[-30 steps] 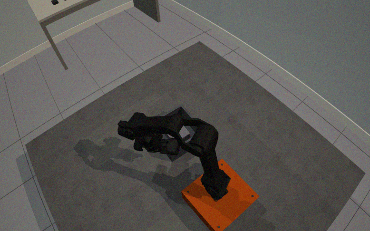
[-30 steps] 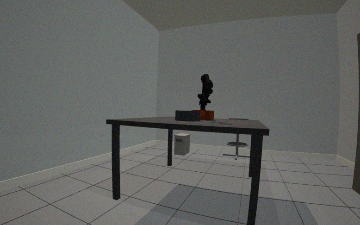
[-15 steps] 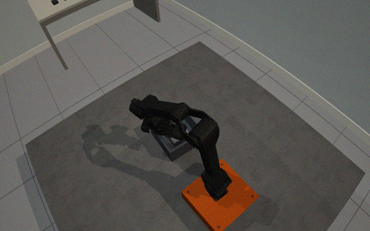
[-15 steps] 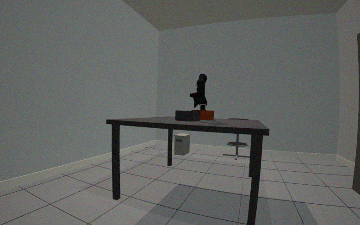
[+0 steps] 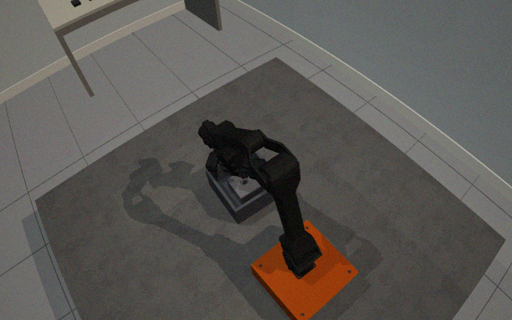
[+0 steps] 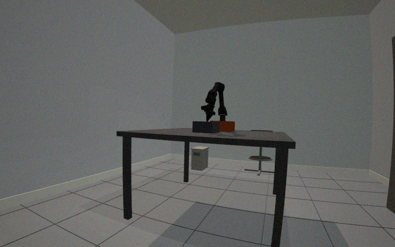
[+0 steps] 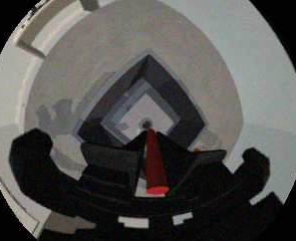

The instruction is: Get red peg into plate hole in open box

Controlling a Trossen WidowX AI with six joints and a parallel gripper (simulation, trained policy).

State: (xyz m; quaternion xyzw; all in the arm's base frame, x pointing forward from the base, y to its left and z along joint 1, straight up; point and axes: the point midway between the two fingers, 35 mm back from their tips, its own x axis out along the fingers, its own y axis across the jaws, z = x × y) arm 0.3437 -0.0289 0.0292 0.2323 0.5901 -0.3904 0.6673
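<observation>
Now: gripper tip 1 cm to the right of the red peg and 3 cm below it. From my gripper tip the other things lie so: dark box 8 cm below.
</observation>
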